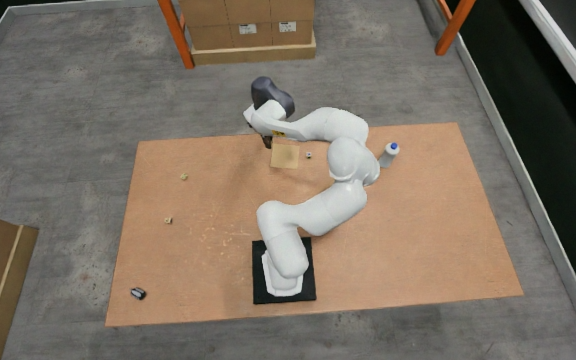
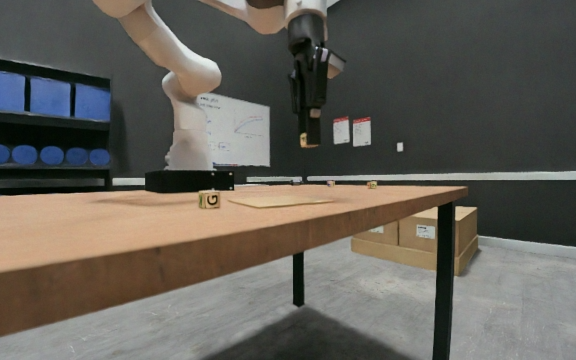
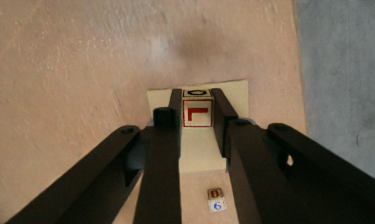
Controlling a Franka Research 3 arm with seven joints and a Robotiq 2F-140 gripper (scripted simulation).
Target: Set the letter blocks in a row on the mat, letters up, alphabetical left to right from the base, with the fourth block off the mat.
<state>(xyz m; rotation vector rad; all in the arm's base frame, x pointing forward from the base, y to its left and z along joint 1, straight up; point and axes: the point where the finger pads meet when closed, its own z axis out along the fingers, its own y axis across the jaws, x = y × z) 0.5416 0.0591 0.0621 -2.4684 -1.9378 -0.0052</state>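
My hand is 7 cm to the left of the pale yellow mat and 14 cm above it. From my hand the other things lie so: block 12 cm behind, 44 cm to the left, 13 cm below; white bottle 6 cm behind, 59 cm to the right, 6 cm below; black object 66 cm behind, 57 cm to the left, 12 cm below.
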